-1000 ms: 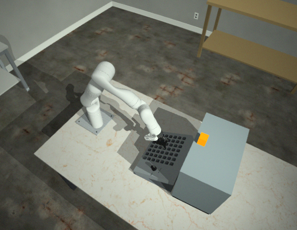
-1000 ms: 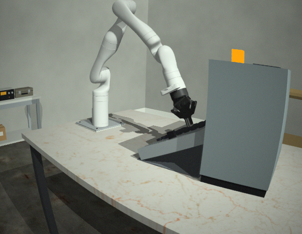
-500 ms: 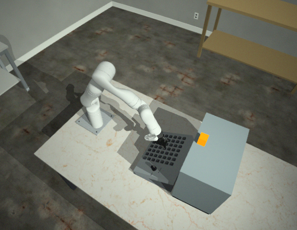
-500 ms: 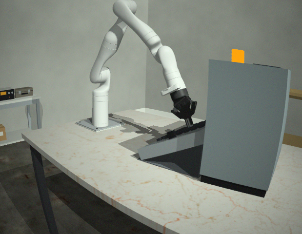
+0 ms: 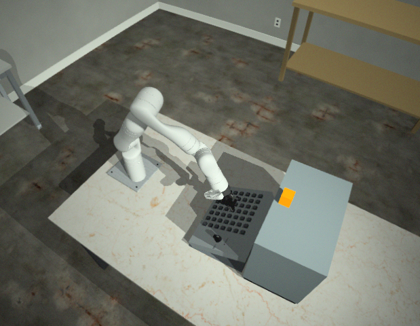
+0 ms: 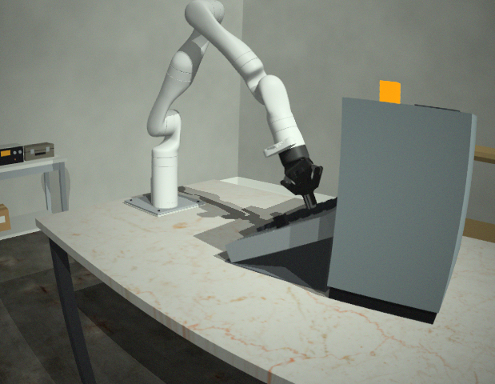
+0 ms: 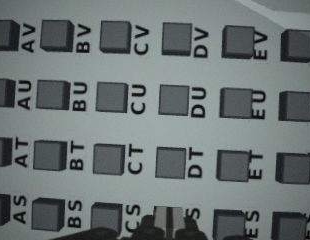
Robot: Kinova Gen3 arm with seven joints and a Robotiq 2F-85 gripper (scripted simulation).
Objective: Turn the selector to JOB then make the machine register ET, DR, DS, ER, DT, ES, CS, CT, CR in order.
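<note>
Now: hand 30 mm short of the black selector knob, 160 mm to the left of it and 10 mm above it. The rest, counted from my hand: sloped grey keypad (40 mm ahead, 40 mm to the right, 60 mm below).
</note>
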